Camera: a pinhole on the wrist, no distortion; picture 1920 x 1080 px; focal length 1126.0 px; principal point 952.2 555.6 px. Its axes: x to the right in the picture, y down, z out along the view. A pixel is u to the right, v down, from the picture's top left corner.
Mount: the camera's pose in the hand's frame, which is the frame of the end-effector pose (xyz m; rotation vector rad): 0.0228 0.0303 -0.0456 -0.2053 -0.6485 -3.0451
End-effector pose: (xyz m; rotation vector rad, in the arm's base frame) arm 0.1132 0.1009 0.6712 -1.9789 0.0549 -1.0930
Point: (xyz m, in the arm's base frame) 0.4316 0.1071 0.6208
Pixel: 614 641
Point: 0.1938 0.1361 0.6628
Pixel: outside the picture
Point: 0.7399 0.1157 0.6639
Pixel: 397 671
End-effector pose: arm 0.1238 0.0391 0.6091 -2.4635 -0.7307 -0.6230
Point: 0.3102 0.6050 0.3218
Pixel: outside the picture
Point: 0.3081 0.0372 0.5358
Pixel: 635 378
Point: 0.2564 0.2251 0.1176
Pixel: 1371 896
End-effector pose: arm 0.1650 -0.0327 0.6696 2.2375 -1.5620 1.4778
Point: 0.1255 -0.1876 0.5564
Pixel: 1048 264
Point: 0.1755 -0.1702 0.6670
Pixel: 482 770
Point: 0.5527 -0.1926 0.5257
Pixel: outside the picture
